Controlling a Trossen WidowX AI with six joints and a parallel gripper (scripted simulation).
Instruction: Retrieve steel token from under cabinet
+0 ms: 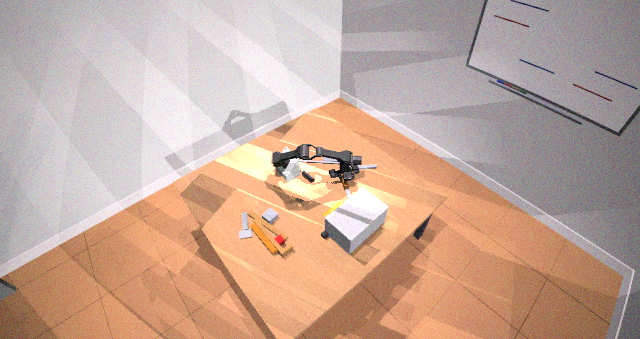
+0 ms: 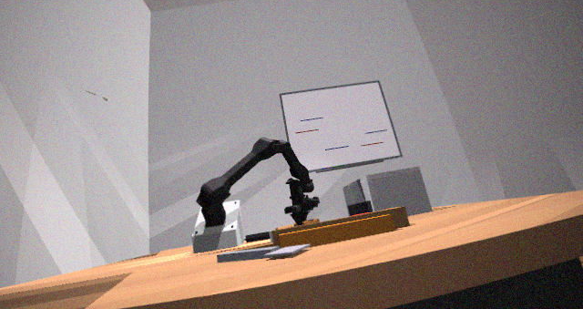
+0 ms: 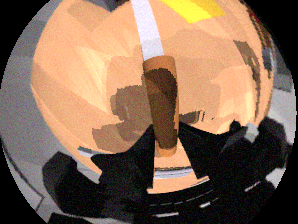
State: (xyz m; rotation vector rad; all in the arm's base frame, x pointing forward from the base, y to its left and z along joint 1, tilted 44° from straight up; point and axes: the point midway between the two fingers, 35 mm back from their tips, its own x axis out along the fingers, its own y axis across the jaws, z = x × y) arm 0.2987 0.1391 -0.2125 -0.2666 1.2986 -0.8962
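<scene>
Now: gripper tip 180 mm past the grey bar and 80 mm to the right of it. The rest, counted from my gripper tip: thin wooden stick: 570 mm to the right, 20 mm behind; red block: 570 mm to the right, 120 mm ahead, 10 mm above; grey block: 520 mm to the right, 50 mm behind, 10 mm above.
</scene>
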